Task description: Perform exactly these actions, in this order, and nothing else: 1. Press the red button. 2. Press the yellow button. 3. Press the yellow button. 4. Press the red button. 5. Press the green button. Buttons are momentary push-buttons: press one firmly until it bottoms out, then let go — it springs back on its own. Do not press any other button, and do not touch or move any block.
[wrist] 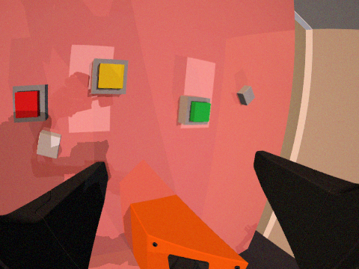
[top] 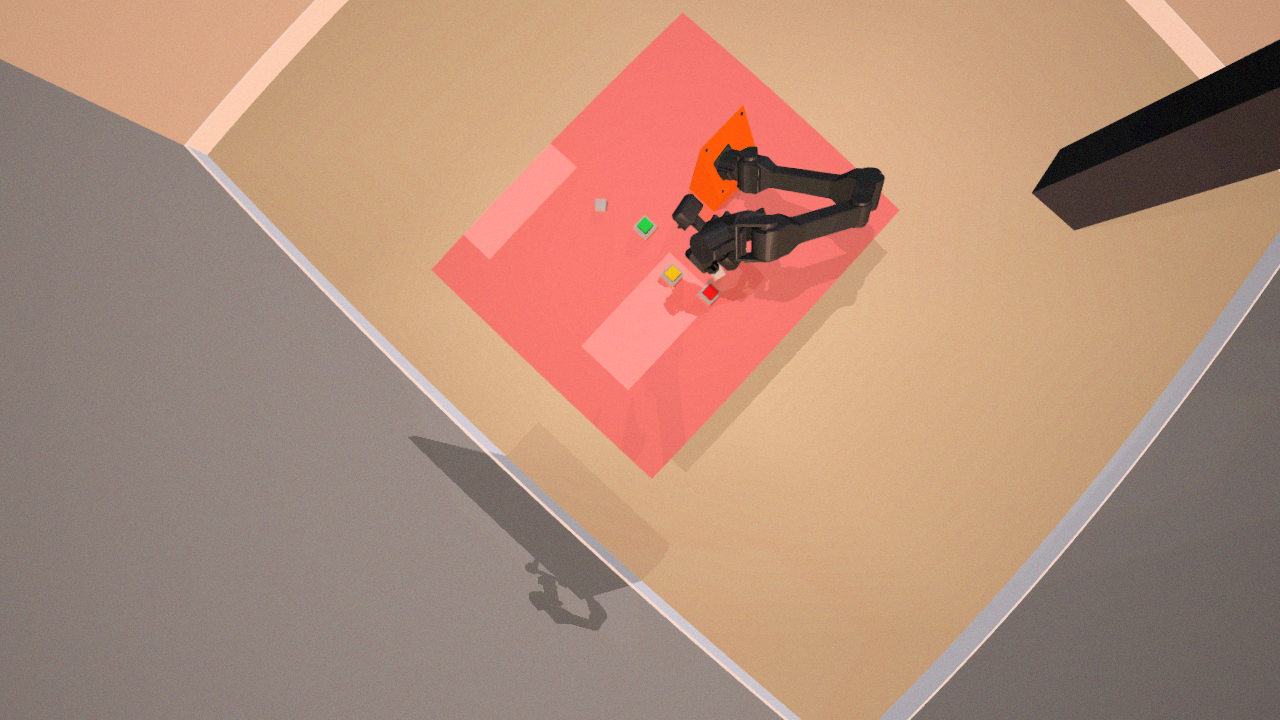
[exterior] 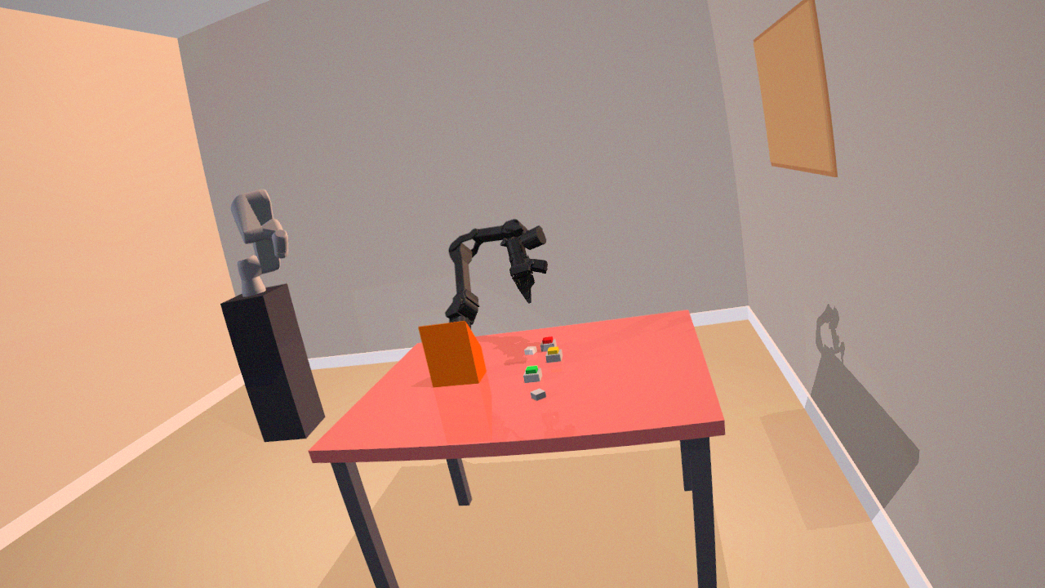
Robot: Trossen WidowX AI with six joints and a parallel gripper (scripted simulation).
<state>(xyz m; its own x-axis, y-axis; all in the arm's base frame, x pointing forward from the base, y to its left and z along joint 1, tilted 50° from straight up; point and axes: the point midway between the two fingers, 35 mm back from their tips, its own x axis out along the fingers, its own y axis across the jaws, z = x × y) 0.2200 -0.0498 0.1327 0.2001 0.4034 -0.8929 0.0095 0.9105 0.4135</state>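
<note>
Now: gripper tip 3 cm short of the red button, 12 cm to the right of it and 18 cm above it. From my gripper tip the other things lie so: white block (4 cm behind, 10 cm to the left, 20 cm below); then green button (1 cm behind, 14 cm to the right, 18 cm below); then yellow button (5 cm ahead, 18 cm below).
</note>
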